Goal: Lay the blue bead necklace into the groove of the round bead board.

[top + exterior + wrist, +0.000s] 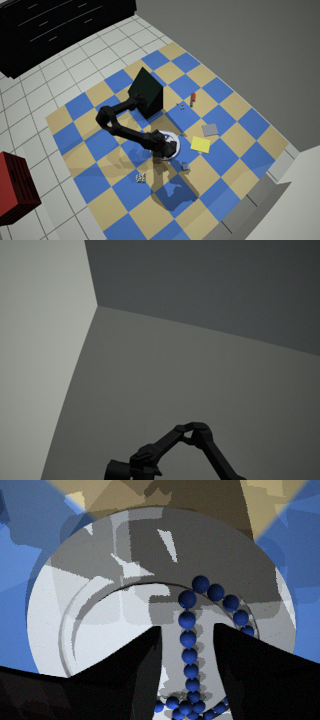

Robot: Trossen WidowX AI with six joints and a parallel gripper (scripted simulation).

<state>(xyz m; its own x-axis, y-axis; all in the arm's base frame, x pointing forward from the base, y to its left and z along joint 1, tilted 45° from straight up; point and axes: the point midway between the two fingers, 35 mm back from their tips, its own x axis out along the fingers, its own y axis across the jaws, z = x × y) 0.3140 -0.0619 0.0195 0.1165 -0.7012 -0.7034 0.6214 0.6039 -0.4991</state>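
Right now my gripper tip is 2 cm past the round white bead board, 4 cm to the right of it and 3 cm above it. Round my gripper tip: small blue cube 17 cm ahead, 7 cm to the left, 3 cm below; grey square 6 cm ahead, 36 cm to the left, 4 cm below; yellow pad 11 cm ahead, 24 cm to the left, 4 cm below.
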